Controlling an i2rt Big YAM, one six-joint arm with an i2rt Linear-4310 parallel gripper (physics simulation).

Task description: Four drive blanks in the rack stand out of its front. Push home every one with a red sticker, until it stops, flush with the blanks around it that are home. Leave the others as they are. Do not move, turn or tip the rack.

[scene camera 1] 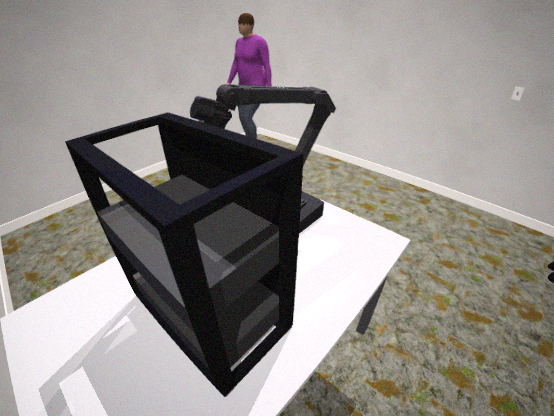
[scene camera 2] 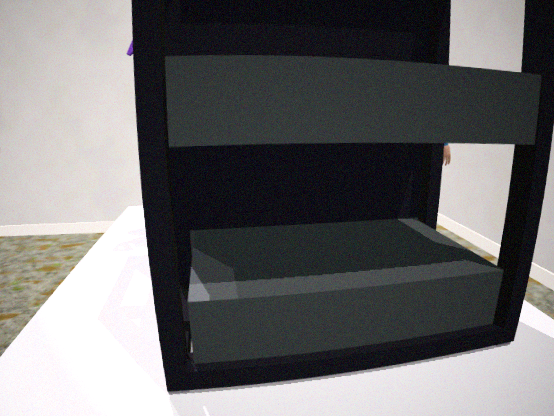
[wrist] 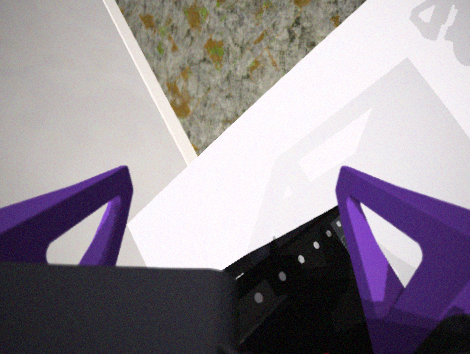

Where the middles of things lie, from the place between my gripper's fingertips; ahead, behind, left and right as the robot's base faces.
My hand is 310 mm to the right of the black rack (scene camera 2: 290, 165), 240 mm short of it and 120 mm above it.
